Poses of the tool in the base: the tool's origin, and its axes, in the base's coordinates. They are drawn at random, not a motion.
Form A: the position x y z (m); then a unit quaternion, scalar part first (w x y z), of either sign.
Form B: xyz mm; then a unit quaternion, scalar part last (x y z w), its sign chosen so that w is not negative. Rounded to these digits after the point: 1 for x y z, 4 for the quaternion.
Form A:
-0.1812, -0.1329, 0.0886, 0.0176, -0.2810, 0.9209, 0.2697
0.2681, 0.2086, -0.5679, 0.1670, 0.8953, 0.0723, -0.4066
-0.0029, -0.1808, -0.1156, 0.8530, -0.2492, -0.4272, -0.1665
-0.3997, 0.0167, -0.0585, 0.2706, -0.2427, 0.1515, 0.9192
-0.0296, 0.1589, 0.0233, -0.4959, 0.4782, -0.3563, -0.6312
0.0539, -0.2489, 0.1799, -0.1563, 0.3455, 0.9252, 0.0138
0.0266, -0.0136, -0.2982, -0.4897, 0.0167, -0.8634, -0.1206
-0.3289, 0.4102, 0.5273, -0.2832, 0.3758, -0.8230, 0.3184
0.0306, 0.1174, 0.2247, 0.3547, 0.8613, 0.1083, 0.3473
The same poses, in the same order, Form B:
-181.2, -132.9, 88.6, -0.2810, 0.9209, 0.2697, 0.0176
268.1, 208.6, -567.9, 0.8953, 0.0723, -0.4066, 0.1670
-2.9, -180.8, -115.6, -0.2492, -0.4272, -0.1665, 0.8530
-399.7, 16.7, -58.5, -0.2427, 0.1515, 0.9192, 0.2706
-29.6, 158.9, 23.3, -0.4782, 0.3563, 0.6312, 0.4959
53.9, -248.9, 179.9, -0.3455, -0.9252, -0.0138, 0.1563
26.6, -13.6, -298.2, -0.0167, 0.8634, 0.1206, 0.4897
-328.9, 410.2, 527.3, -0.3758, 0.8230, -0.3184, 0.2832
30.6, 117.4, 224.7, 0.8613, 0.1083, 0.3473, 0.3547

